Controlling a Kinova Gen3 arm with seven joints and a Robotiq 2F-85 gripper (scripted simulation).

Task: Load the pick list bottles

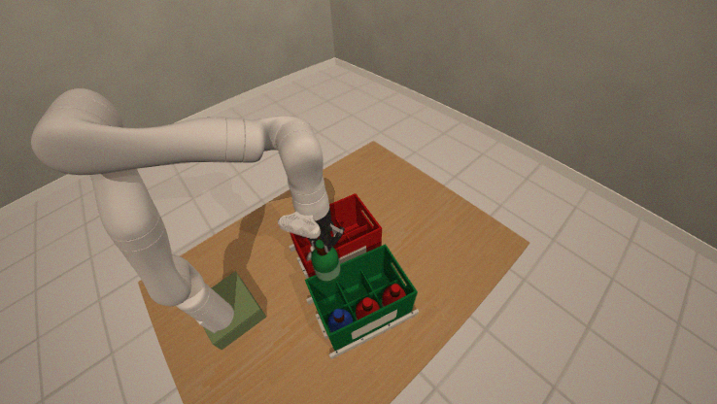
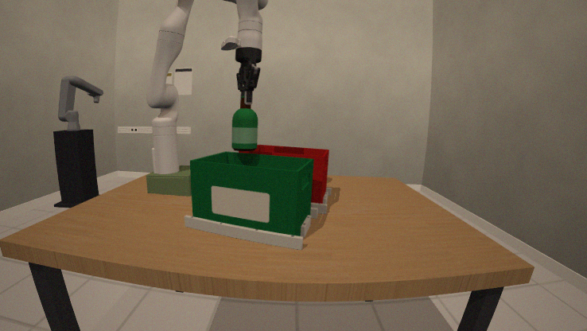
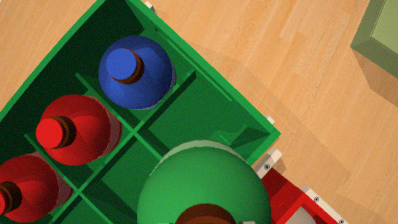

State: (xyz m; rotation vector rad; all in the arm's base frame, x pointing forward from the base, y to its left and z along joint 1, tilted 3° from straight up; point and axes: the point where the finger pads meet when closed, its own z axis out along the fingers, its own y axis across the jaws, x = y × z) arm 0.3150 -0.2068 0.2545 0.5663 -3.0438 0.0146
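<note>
The green-label bottle lies 7 cm below my hand. Round my hand: green crate (25 cm below, 10 cm to the right, 3 cm ahead); then white-labelled bottle (25 cm below, 11 cm to the left, 4 cm ahead); then blue-label bottle (25 cm below, 10 cm to the right, 7 cm behind).
</note>
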